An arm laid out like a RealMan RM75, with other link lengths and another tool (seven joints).
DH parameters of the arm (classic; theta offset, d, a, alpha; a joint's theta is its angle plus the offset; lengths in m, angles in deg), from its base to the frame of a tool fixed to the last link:
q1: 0 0.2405 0 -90
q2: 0 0 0 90
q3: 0 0.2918 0 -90
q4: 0 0 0 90
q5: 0 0.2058 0 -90
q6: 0 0 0 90
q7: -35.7 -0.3 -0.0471 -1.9
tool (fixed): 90 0.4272 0 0
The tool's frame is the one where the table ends.
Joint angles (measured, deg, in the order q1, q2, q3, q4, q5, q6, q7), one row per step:
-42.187 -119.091 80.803 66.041 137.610 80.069 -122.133
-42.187 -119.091 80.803 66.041 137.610 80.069 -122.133
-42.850 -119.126 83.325 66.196 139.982 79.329 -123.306
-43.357 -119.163 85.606 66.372 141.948 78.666 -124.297
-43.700 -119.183 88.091 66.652 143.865 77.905 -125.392
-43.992 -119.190 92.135 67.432 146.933 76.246 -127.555
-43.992 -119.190 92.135 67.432 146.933 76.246 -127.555
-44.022 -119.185 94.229 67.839 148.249 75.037 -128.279
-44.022 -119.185 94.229 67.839 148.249 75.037 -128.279
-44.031 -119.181 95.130 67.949 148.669 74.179 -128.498
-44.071 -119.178 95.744 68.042 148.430 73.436 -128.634
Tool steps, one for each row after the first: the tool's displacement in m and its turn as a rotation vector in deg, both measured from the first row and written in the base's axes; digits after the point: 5 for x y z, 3 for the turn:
0.00000 0.00000 0.00000 0.000 0.000 0.000
0.00117 0.00103 -0.00397 0.131 3.218 -1.365
0.00215 0.00164 -0.00749 0.274 5.909 -2.699
0.00269 0.00175 -0.01116 0.516 8.544 -4.098
0.00383 0.00221 -0.01695 1.634 12.276 -6.420
0.00383 0.00221 -0.01695 1.634 12.276 -6.420
0.00431 0.00266 -0.02030 2.281 13.791 -8.073
0.00431 0.00266 -0.02030 2.281 13.791 -8.073
0.00477 0.00334 -0.02219 2.706 14.182 -8.943
0.00636 0.00360 -0.02423 2.913 13.895 -9.549

